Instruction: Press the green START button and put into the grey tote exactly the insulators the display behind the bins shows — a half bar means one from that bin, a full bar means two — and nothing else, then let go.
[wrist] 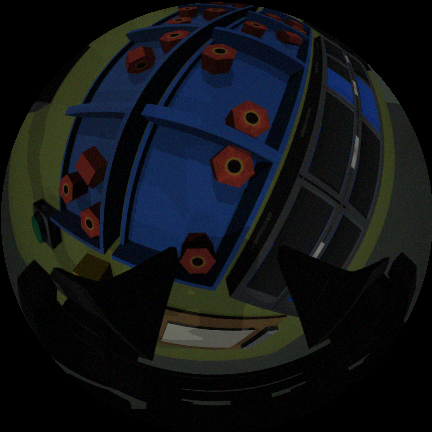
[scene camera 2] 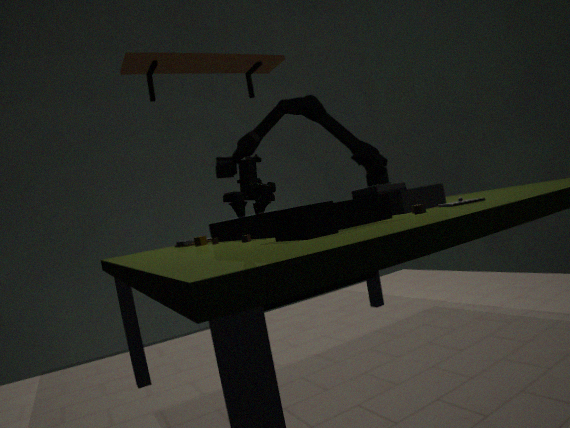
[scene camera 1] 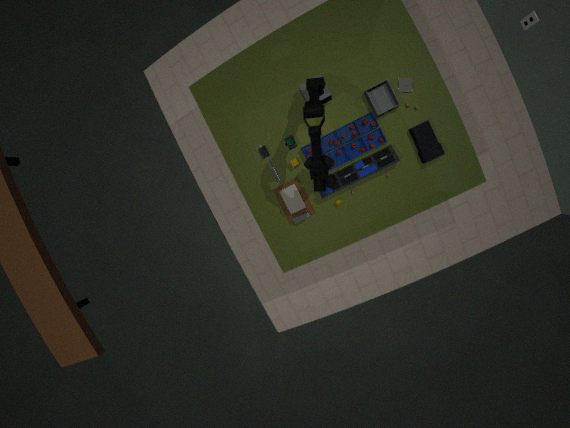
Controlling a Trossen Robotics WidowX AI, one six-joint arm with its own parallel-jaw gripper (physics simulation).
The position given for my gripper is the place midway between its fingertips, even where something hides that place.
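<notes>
I see a green START button (wrist: 44, 229), and I see a dark display panel (wrist: 292, 173) too. There is my gripper (scene camera 2: 251, 224), and I see my gripper (wrist: 229, 253) again here. The grey tote (scene camera 2: 401, 201) is in sight, and the same grey tote (scene camera 1: 381, 97) shows again. As for the black box (scene camera 2: 311, 221), I see it here, and I also see the black box (scene camera 1: 423, 135) here.
</notes>
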